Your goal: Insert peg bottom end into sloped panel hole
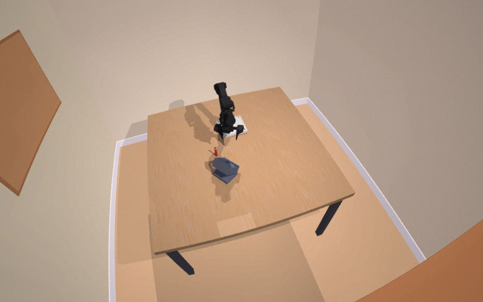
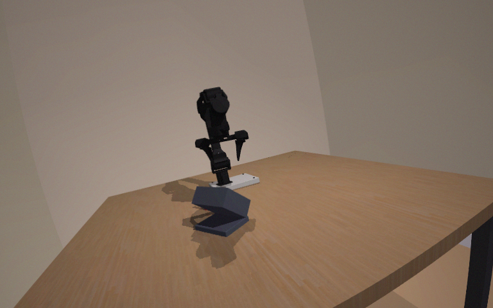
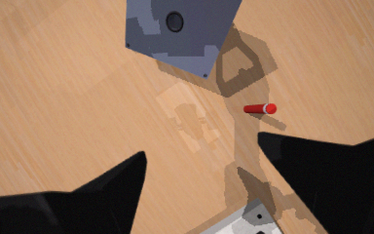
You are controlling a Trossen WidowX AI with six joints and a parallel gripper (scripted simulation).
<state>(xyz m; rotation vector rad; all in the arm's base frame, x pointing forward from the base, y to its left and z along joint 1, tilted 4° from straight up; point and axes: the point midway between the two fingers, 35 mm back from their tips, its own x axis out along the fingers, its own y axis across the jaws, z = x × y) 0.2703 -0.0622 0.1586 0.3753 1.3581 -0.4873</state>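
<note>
Right now the red peg is 100 mm to the right of my gripper tip, 100 mm below it and 40 mm behind it. From my gripper tip the other things lie so: sloped panel 130 mm ahead, 90 mm to the right, 90 mm below.
</note>
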